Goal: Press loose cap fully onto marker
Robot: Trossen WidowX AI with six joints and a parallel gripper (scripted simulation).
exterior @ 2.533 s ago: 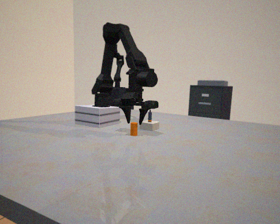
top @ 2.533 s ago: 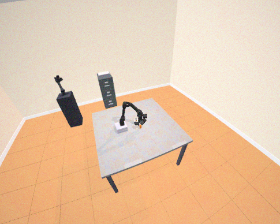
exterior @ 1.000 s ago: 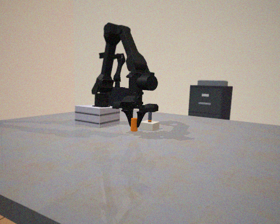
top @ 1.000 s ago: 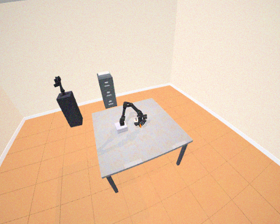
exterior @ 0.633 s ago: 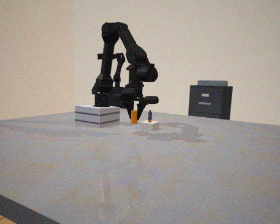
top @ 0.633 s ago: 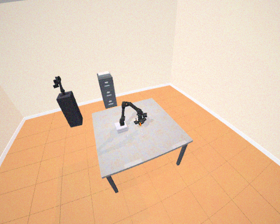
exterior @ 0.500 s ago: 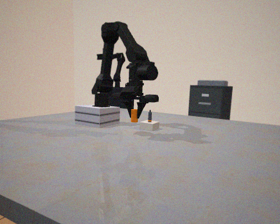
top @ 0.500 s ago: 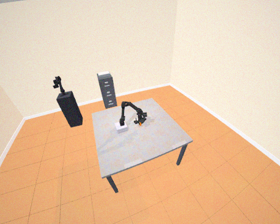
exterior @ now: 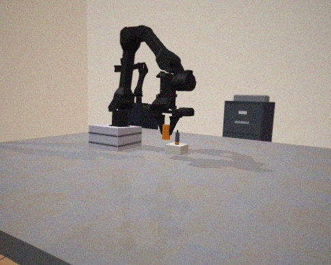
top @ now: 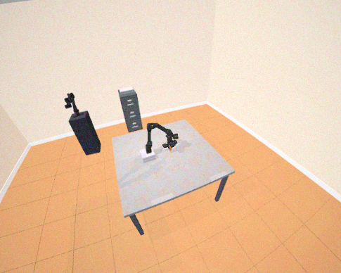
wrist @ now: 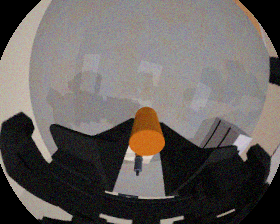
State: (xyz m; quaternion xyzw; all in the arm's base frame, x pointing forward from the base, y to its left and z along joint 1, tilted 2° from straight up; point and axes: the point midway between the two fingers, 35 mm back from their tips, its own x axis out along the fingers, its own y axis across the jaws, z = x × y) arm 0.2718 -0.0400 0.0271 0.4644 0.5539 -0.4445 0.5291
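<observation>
Now: the white holder block 20 mm behind my gripper tip, 120 mm to the left of it and 70 mm below it. Also, from my gripper tip: orange cap 10 mm above.
</observation>
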